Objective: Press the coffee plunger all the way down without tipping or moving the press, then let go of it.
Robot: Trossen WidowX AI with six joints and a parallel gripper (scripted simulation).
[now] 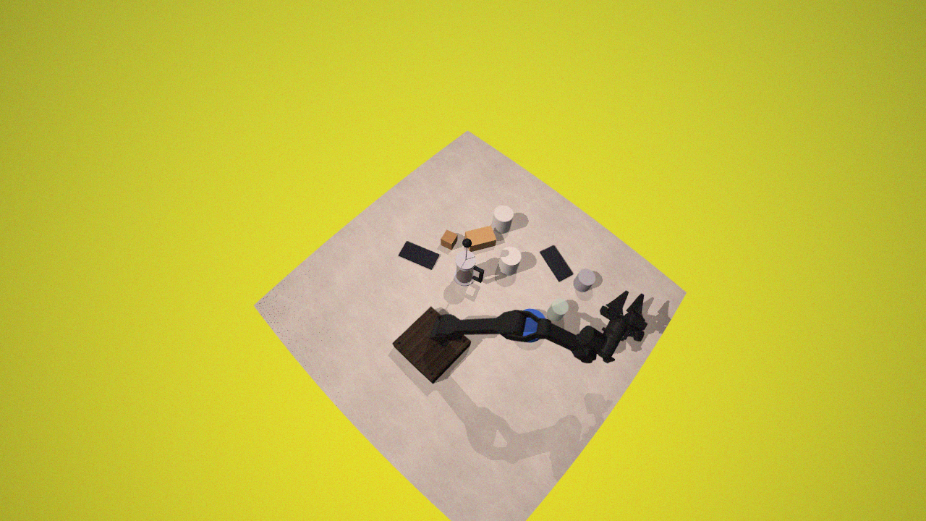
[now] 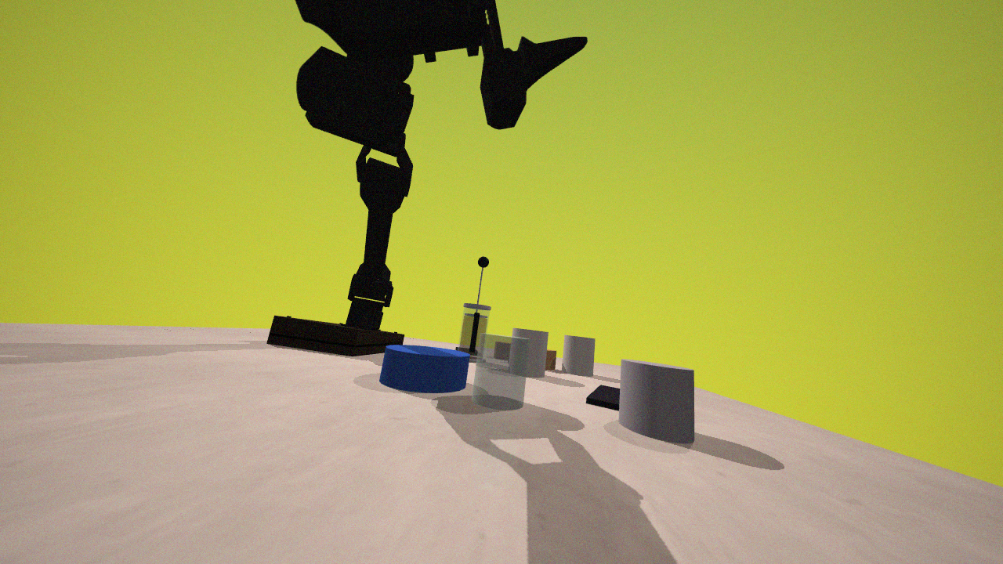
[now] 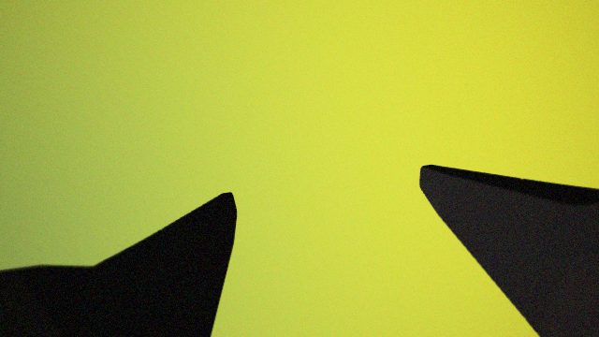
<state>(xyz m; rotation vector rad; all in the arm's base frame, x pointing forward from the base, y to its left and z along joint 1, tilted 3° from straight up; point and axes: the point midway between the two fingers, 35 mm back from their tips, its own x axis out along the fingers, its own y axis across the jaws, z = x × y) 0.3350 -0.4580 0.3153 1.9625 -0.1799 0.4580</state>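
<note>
Right now the coffee press is 12 cm behind my gripper tip, 52 cm to the left of it and 26 cm below it. Also, from my gripper tip: blue disc: 14 cm behind, 21 cm to the left, 37 cm below.
</note>
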